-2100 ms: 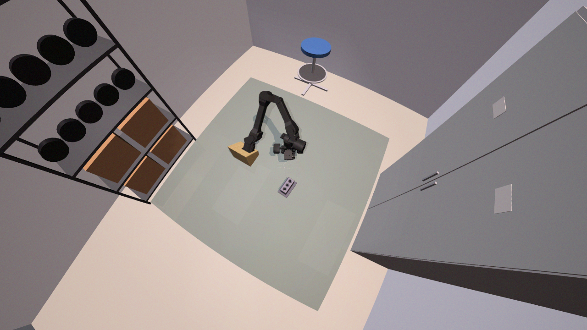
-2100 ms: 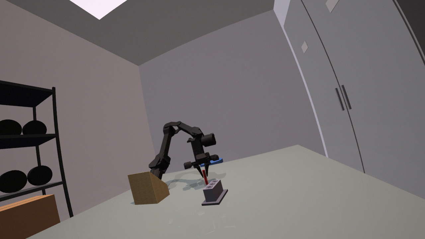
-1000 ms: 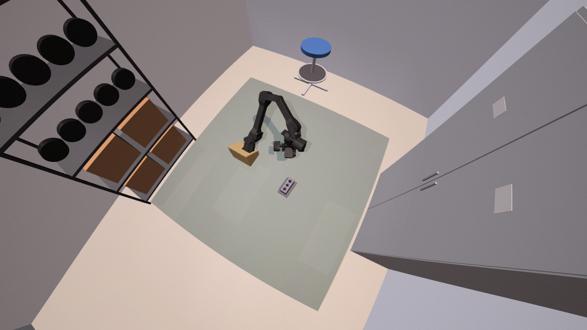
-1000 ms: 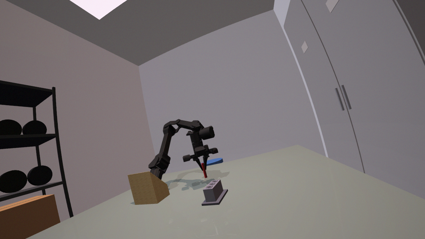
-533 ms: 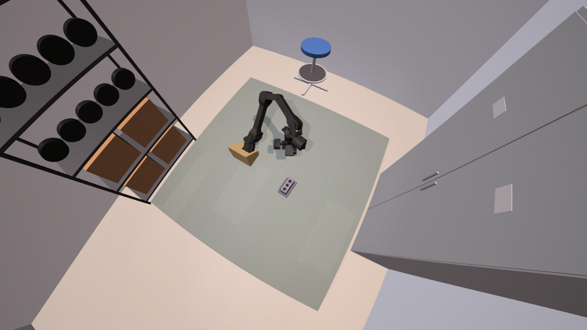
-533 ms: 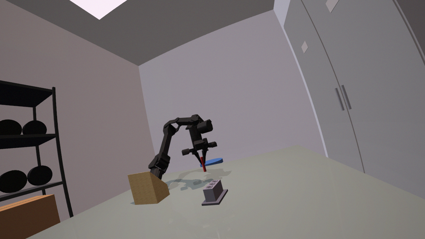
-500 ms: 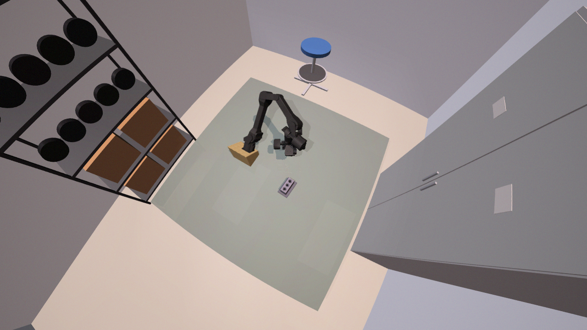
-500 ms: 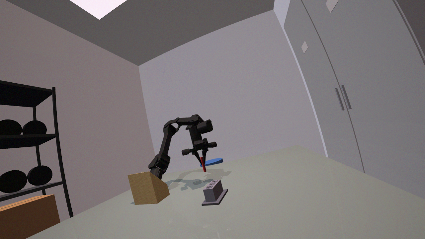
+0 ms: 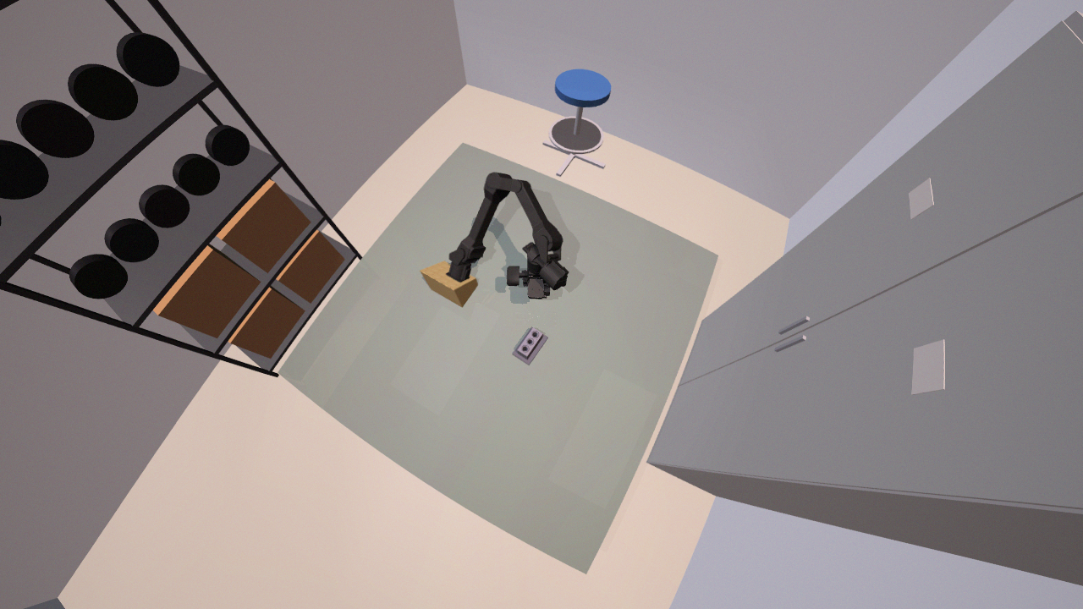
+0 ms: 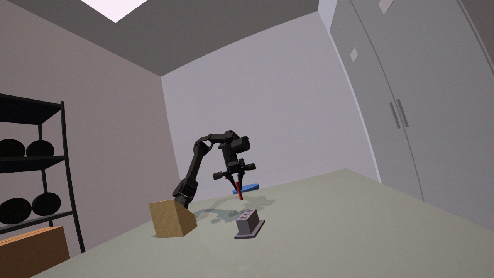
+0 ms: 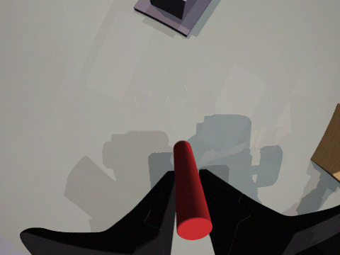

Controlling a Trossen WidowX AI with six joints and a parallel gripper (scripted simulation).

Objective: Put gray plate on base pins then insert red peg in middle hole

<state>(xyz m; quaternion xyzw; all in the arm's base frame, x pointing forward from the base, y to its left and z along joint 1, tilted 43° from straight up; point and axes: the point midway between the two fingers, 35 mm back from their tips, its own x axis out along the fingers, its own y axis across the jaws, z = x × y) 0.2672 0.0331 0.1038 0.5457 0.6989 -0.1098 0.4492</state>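
Right now the gray plate is 16 cm to the right of my gripper tip, 7 cm below it and 7 cm ahead of it. Also, from my gripper tip: red peg (right at my gripper tip).
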